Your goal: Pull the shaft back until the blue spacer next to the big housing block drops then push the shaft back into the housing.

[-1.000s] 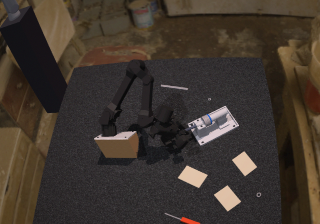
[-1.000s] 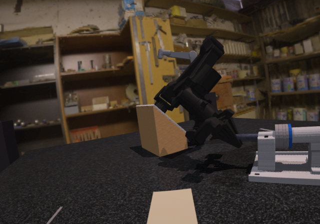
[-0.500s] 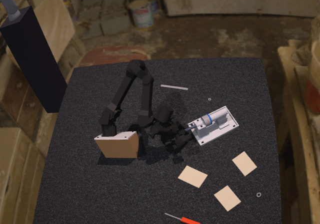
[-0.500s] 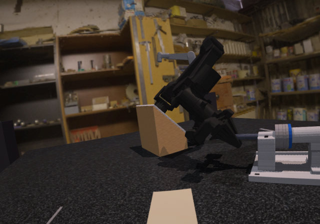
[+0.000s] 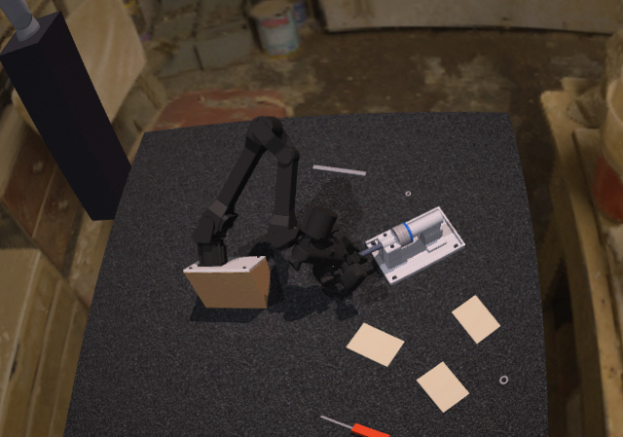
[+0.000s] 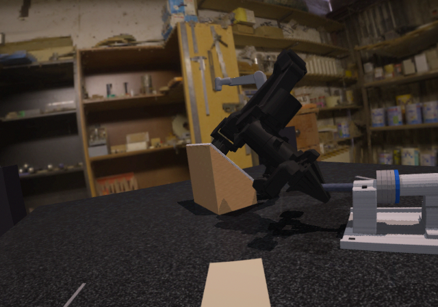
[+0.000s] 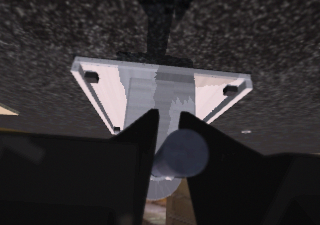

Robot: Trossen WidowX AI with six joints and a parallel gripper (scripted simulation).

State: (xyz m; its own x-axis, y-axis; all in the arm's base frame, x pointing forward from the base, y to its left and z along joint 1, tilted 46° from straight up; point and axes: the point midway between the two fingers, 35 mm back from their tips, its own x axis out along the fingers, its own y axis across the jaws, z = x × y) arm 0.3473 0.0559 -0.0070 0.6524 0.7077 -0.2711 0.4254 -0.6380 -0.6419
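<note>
Now: gripper tip 40 mm short of the blue-grey shaft, 20 mm to the right of it and 20 mm below it. The rest, counted from my gripper tip: blue spacer: 110 mm ahead, 50 mm to the left, 20 mm above.
</note>
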